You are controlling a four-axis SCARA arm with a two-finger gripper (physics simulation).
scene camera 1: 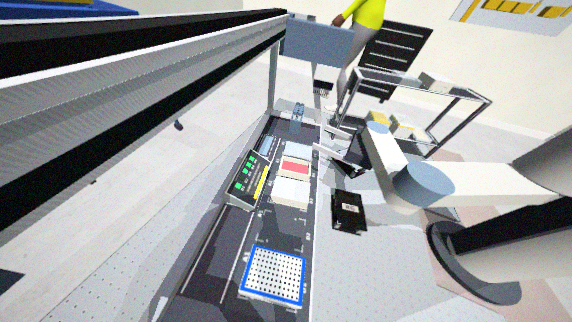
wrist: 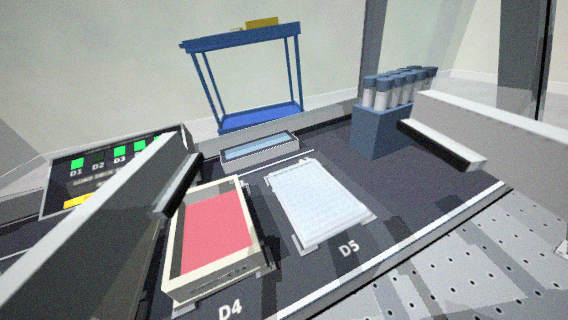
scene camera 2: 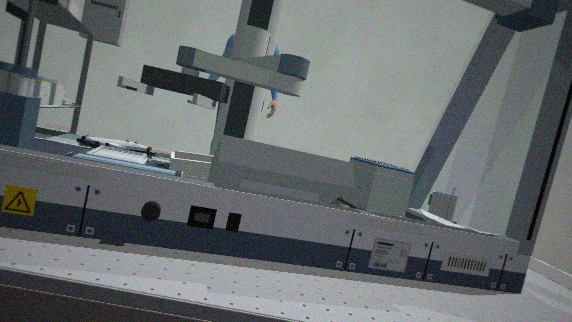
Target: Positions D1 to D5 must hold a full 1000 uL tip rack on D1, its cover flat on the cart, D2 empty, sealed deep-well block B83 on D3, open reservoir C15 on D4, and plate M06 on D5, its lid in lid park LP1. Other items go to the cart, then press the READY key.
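Frame: origin at the arm's base, x ahead, y left, z up, level; metres.
Seen in the pictures: gripper, fingertip midpoint: [scene camera 1: 319,135] [wrist: 297,127] [scene camera 2: 157,89]; arm's base at its link origin: [scene camera 1: 466,257].
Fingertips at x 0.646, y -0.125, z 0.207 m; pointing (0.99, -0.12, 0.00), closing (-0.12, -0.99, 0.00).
Offsets run from my fingertips to a thing's top centre. "pt": to the spot under its first point.
My gripper [scene camera 1: 320,136] [scene camera 2: 169,95] [wrist: 297,127] is open and empty, raised beside the D5 end of the deck. A blue-rimmed tip rack [scene camera 1: 274,275] [scene camera 2: 382,164] stands on D1, its top uncovered. D2 has no item on it. A pale block @[dz -0.090, dx +0.021, dy +0.220 m] [scene camera 1: 290,193] stands on D3; its label is not readable. An open reservoir with red liquid @[dz -0.101, dx +0.044, dy +0.101 m] [scene camera 1: 295,167] [wrist: 215,232] stands on D4. A pale, translucent plate @[dz -0.124, dx +0.068, dy -0.023 m] [scene camera 1: 298,149] [wrist: 315,200] lies on D5; whether it wears a lid is unclear. The status panel @[pt dz -0.067, dx +0.164, dy +0.254 m] [scene camera 1: 249,175] shows green lights and a dark D2 light, above a yellow key @[pt dz -0.091, dx +0.122, dy +0.249 m] [scene camera 1: 261,183] [wrist: 77,201].
A blue tube rack with capped tubes @[pt dz -0.041, dx +0.128, dy -0.148 m] [scene camera 1: 298,117] [wrist: 382,131] stands beyond D5. A shallow light-blue tray @[pt dz -0.115, dx +0.205, dy +0.040 m] [scene camera 1: 266,145] [wrist: 260,150] lies behind D5. A black RG box @[dz -0.139, dx -0.200, dy +0.163 m] [scene camera 1: 350,211] sits beside the deck. A metal cart @[pt dz +0.025, dx -0.632, dy -0.414 m] [scene camera 1: 462,129] carries boxes; a blue cart [wrist: 250,38] stands farther back.
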